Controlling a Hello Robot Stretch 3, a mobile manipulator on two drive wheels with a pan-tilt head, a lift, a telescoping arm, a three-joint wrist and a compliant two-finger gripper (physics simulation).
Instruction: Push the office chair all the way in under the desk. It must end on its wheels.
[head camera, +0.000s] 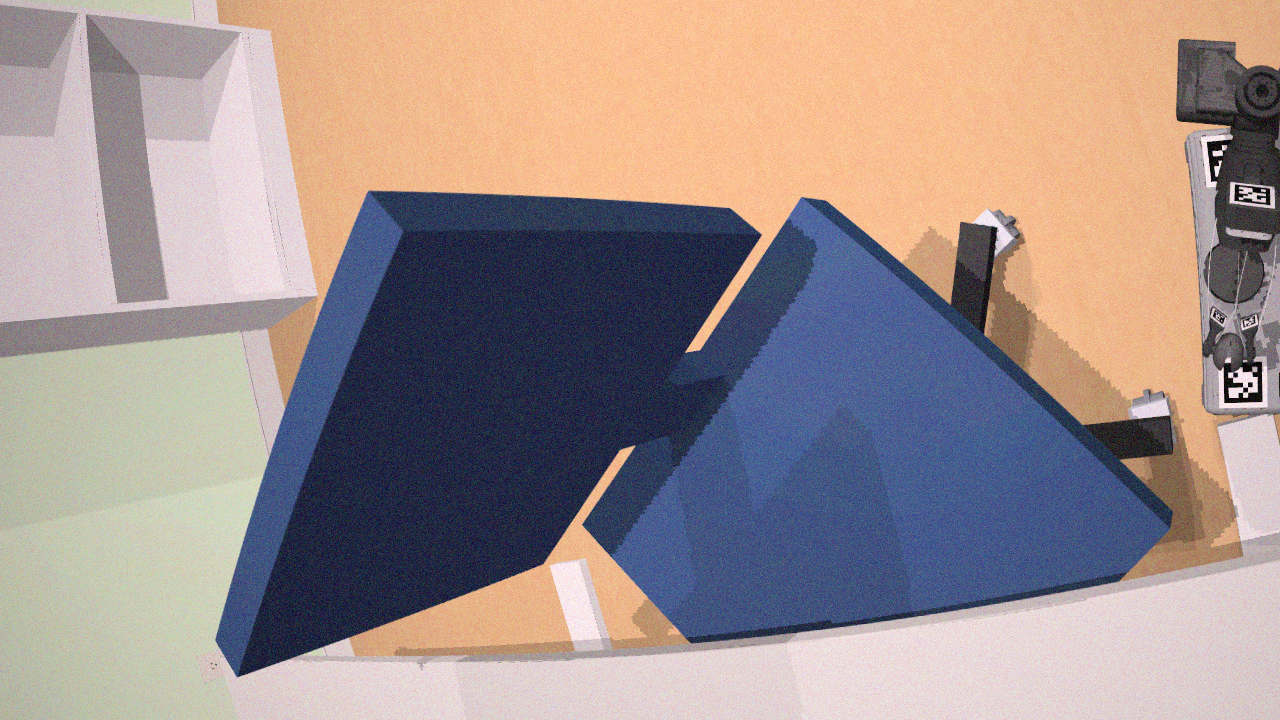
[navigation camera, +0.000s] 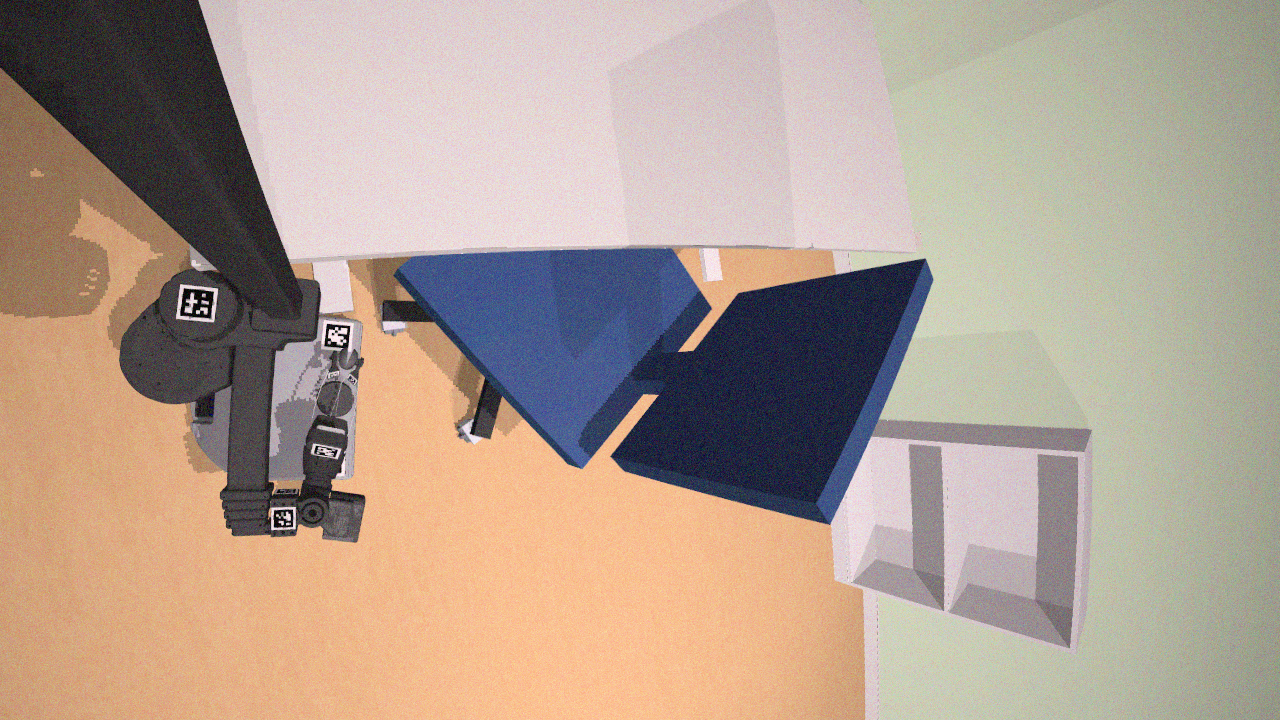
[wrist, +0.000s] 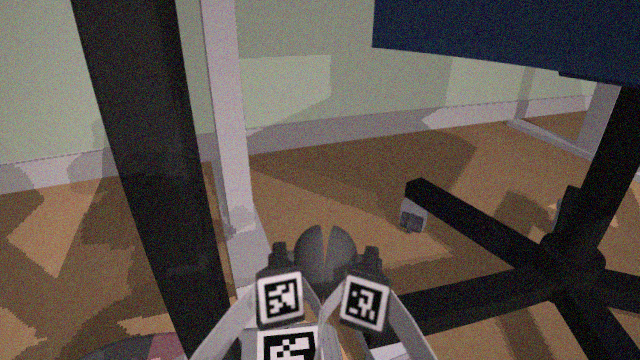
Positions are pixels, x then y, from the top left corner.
My gripper shows in the head camera view (1226, 369), in the navigation camera view and in the wrist view. One and the same spot on a blue office chair: (wrist: 589, 47) is (head camera: 1067, 415). The same spot on my gripper: (wrist: 356, 281) is (navigation camera: 351, 376).
